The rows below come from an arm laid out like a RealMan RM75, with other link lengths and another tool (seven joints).
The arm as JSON. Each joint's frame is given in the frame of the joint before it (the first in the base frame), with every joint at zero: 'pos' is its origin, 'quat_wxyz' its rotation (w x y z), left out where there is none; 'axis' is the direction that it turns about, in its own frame. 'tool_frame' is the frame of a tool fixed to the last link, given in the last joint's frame.
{
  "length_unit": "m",
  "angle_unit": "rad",
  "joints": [
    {
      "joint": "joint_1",
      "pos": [
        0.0,
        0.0,
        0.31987
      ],
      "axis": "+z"
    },
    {
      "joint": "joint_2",
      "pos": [
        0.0,
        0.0,
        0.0
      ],
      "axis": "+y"
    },
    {
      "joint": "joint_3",
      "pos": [
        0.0,
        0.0,
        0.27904
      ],
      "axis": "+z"
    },
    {
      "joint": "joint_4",
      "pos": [
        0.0,
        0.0,
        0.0
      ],
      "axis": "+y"
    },
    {
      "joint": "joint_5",
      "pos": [
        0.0,
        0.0,
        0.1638
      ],
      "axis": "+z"
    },
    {
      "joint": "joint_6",
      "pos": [
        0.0,
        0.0,
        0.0
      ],
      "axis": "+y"
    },
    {
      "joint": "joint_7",
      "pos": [
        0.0,
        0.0,
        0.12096
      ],
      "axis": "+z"
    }
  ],
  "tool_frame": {
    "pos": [
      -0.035,
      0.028,
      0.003
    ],
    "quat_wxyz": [
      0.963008,
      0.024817,
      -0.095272,
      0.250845
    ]
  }
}
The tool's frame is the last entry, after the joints.
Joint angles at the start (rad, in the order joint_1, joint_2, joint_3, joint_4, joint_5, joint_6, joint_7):
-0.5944, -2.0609, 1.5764, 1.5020, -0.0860, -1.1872, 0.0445
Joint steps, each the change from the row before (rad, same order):
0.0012, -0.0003, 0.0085, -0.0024, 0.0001, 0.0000, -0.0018
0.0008, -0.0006, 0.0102, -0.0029, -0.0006, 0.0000, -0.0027
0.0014, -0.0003, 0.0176, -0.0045, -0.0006, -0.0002, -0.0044
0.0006, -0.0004, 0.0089, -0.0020, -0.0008, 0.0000, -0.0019
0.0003, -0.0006, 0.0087, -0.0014, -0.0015, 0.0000, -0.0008
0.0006, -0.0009, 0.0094, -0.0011, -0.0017, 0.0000, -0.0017
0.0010, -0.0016, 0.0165, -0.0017, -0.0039, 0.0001, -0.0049
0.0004, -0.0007, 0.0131, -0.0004, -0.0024, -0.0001, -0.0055
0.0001, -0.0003, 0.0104, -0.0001, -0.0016, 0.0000, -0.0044
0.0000, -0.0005, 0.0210, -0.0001, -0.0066, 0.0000, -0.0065
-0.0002, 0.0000, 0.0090, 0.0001, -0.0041, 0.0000, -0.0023
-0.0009, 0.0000, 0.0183, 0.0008, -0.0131, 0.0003, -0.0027
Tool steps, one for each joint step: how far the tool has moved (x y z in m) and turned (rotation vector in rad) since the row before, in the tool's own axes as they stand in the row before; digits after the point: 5 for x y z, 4 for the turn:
-0.00019, 0.00186, 0.00037, -0.0032, -0.0022, 0.0061
0.00012, 0.00232, 0.00034, -0.0045, -0.0017, 0.0069
0.00002, 0.00367, 0.00056, -0.0065, -0.0033, 0.0124
0.00017, 0.00195, 0.00021, -0.0036, -0.0009, 0.0065
0.00040, 0.00195, 0.00007, -0.0037, 0.0003, 0.0073
0.00048, 0.00222, 0.00002, -0.0043, 0.0006, 0.0069
0.00104, 0.00401, -0.00005, -0.0086, 0.0017, 0.0101
0.00094, 0.00283, -0.00017, -0.0055, 0.0016, 0.0068
0.00077, 0.00208, -0.00015, -0.0037, 0.0014, 0.0056
0.00169, 0.00447, -0.00045, -0.0097, 0.0045, 0.0130
0.00081, 0.00194, -0.00025, -0.0049, 0.0026, 0.0059
0.00212, 0.00430, -0.00082, -0.0131, 0.0084, 0.0132

